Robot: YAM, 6 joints.
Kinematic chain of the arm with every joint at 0, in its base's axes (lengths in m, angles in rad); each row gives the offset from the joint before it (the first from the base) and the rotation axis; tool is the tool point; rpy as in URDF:
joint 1: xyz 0 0 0.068 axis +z
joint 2: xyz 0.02 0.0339 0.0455 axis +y
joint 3: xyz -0.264 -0.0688 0 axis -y
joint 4: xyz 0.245 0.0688 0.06 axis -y
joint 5: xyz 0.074 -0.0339 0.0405 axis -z
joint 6: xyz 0.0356 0 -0.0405 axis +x
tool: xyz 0 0 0 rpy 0 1.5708 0
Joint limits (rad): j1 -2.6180..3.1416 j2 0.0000..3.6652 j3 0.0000..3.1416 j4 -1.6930..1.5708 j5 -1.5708..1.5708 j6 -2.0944..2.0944
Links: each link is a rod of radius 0.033 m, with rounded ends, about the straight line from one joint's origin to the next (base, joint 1, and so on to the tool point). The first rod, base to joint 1, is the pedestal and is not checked.
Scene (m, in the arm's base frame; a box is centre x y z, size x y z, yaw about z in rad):
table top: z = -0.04
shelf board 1: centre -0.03 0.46 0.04 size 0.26 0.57 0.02 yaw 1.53
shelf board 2: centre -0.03 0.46 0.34 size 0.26 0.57 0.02 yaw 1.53
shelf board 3: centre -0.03 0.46 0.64 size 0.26 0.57 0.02 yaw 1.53
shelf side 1: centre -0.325 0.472 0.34 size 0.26 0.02 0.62 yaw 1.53
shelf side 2: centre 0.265 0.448 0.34 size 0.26 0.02 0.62 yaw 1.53
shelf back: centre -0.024 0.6 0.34 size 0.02 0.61 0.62 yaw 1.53
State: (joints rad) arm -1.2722 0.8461 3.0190 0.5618 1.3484 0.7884
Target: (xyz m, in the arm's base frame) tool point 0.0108 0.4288 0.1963
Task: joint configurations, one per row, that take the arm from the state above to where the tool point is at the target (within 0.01 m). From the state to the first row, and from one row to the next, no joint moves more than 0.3 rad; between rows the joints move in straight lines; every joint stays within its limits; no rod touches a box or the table.
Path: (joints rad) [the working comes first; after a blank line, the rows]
Joints at the target: 1.6265 2.0098 1.3102 0.1304 1.3385 0.7884
Straight joint move there: touches shelf board 2, shelf side 2.

1: -0.9761 0.8370 2.7603 0.4927 1.3687 0.8051
2: -0.6799 0.8279 2.5016 0.4236 1.3890 0.8217
3: -0.3838 0.8188 2.2429 0.3545 1.4093 0.8384
4: -0.0877 0.8096 1.9842 0.2854 1.4296 0.8551
5: 0.2084 0.8005 1.7255 0.2163 1.4499 0.8717
6: 0.4598 0.8835 1.5368 0.1534 1.4583 0.8578
7: 0.7112 0.9665 1.3480 0.0905 1.4668 0.8439
8: 0.9626 1.0496 1.1593 0.0276 1.4752 0.8301
9: 1.2140 1.1326 0.9706 -0.0353 1.4837 0.8162
10: 1.4654 1.2156 0.7818 -0.0981 1.4921 0.8023
11: 1.7168 1.2986 0.5931 -0.1610 1.5006 0.7884
12: 1.6867 1.5357 0.8321 -0.0639 1.4466 0.7884
13: 1.6566 1.7728 1.0712 0.0332 1.3925 0.7884
14: 1.6265 2.0098 1.3102 0.1304 1.3385 0.7884

